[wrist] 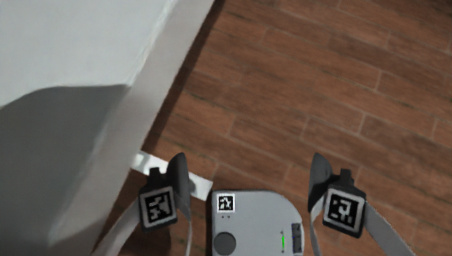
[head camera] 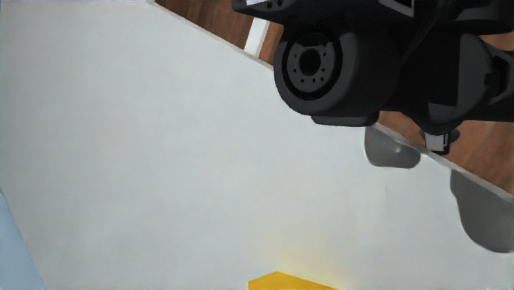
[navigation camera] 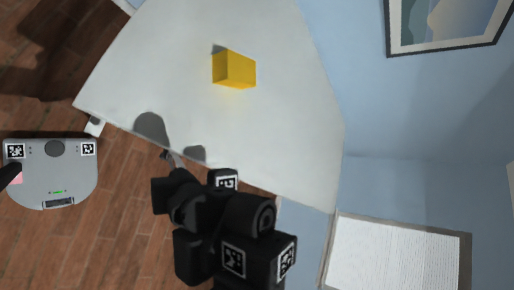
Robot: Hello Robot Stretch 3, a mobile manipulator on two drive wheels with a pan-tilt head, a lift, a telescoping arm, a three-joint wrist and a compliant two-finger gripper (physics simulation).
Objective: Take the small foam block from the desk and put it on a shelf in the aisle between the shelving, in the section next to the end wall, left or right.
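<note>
The small foam block is a yellow box on the pale grey desk. The navigation camera shows it whole, well in from the desk's edge; the head camera shows part of it at the bottom edge. My gripper is open and empty in the wrist view, its fingers wide apart over the wood floor. It is beside the long edge of the desk, apart from the block. In the head view the wrist and arm hide most of it. The shelving does not show in these views.
The robot's grey base stands on the floor beside the desk. A white desk leg part shows near it. A blue wall with a framed picture and a white-blinded window borders the desk. Gripper shadows fall on the desk.
</note>
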